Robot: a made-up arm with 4 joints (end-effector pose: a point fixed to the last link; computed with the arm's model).
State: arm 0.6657 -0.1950 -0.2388 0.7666
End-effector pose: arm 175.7 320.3 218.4 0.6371 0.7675 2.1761
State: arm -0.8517 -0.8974 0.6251 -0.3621
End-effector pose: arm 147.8 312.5 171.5 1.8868 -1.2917 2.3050
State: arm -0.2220 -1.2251 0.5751 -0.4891
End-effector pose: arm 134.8 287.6 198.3 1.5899 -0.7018 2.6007
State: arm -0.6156 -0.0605 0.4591 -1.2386
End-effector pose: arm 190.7 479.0 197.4 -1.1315 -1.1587 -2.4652
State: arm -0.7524 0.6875 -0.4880 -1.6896
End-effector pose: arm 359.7 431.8 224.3 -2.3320 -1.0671 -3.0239
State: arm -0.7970 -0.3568 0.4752 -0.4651
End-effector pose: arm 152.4 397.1 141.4 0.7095 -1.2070 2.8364
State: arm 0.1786 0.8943 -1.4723 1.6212
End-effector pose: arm 141.1 414.3 216.4 1.3232 -0.6105 1.5533
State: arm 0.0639 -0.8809 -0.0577 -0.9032
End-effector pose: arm 188.0 376.6 161.7 0.4148 -0.2869 2.5255
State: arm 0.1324 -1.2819 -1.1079 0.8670
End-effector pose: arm 144.0 254.2 286.8 1.6753 1.2632 2.0985
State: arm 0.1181 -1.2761 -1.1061 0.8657
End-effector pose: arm 146.0 254.2 286.0 1.7032 1.2508 2.1267
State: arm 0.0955 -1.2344 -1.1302 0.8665
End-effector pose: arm 148.4 255.0 280.3 1.6121 1.2206 2.0333
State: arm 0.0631 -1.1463 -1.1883 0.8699
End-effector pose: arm 151.0 257.6 268.4 1.4207 1.1554 1.8306
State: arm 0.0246 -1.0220 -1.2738 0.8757
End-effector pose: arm 153.4 263.2 252.0 1.2334 1.0455 1.6140
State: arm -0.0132 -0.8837 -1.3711 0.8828
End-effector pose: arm 155.0 272.1 234.5 1.1116 0.9080 1.4416
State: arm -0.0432 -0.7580 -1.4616 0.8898
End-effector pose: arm 156.1 282.6 219.7 1.0508 0.7761 1.3177
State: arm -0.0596 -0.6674 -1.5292 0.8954
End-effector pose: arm 156.6 291.5 210.0 1.0239 0.6782 1.2350
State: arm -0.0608 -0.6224 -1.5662 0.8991
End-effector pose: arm 156.6 296.4 205.6 1.0079 0.6265 1.1886
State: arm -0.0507 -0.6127 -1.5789 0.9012
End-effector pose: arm 156.0 297.6 204.8 0.9919 0.6107 1.1670
